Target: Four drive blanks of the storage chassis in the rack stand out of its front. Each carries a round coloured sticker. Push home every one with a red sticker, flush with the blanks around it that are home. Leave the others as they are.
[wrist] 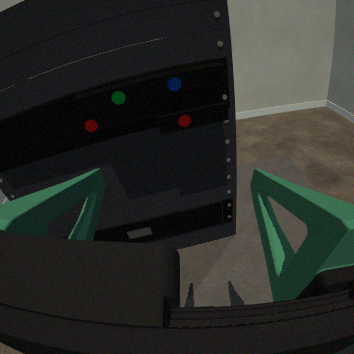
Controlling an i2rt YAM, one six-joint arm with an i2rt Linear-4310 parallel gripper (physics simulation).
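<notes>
The storage chassis is a dark band across the rack front in the wrist view. A blank with a red sticker is at its lower right; its lower edge steps out past the edge to its left, so it stands out. Another blank with a red sticker is at the lower left; it is too dark to tell how far it stands out. A blank with a green sticker is above and right of that one, and a blank with a blue sticker is at the upper right; their depth is unclear. My gripper is open and empty, its fingertips apart below the stickers in view.
The dark rack has a screw-lined right edge and a lower dark unit with a pale label. Brown floor and a pale wall are to the right. Finger-like shadows lie on the floor below.
</notes>
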